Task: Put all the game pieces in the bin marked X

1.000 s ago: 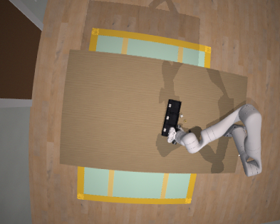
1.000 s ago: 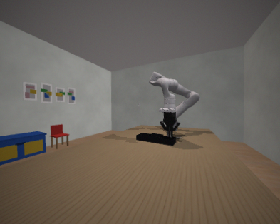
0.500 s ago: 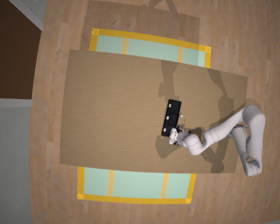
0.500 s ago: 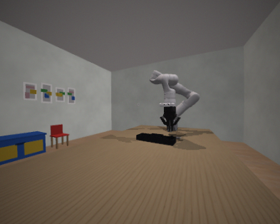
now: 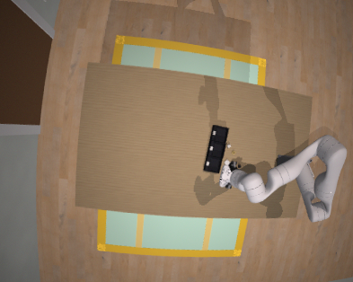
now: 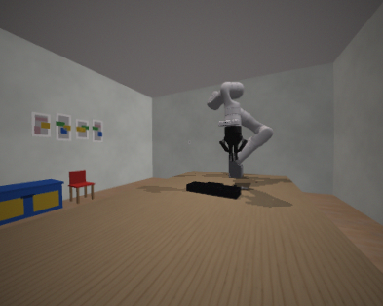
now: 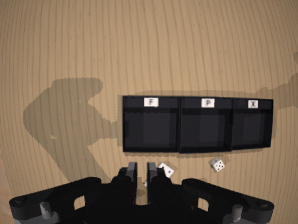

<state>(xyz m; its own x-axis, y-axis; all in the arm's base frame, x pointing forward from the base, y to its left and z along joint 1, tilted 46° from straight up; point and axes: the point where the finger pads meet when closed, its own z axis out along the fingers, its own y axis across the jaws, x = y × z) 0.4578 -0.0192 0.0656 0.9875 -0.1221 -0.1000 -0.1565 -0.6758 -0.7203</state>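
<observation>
My hand is 170 mm above the white die, 120 mm to the left of it and 60 mm past it. From my hand the other things lie so: grey screw 170 mm below, 100 mm behind, 40 mm to the left; joined black bins 150 mm below, 100 mm to the right, 10 mm ahead; white domino 170 mm below, 70 mm behind, 10 mm to the right.
</observation>
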